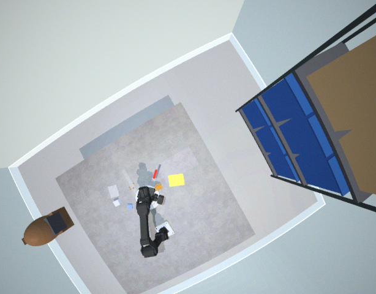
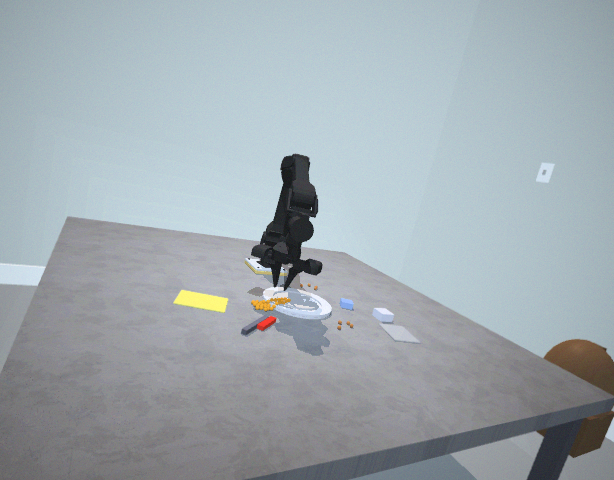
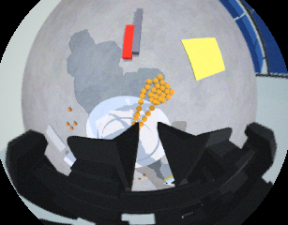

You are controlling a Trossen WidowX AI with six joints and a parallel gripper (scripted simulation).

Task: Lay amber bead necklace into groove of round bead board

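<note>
My gripper tip is 80 mm to the right of the round white bead board and 40 mm above it. The rest, counted from my gripper tip: yellow sheet (200 mm to the right, 50 mm below, 40 mm behind); then blue block (240 mm to the left, 40 mm below, 30 mm ahead); then grey tool (110 mm to the right, 100 mm ahead, 40 mm below).
</note>
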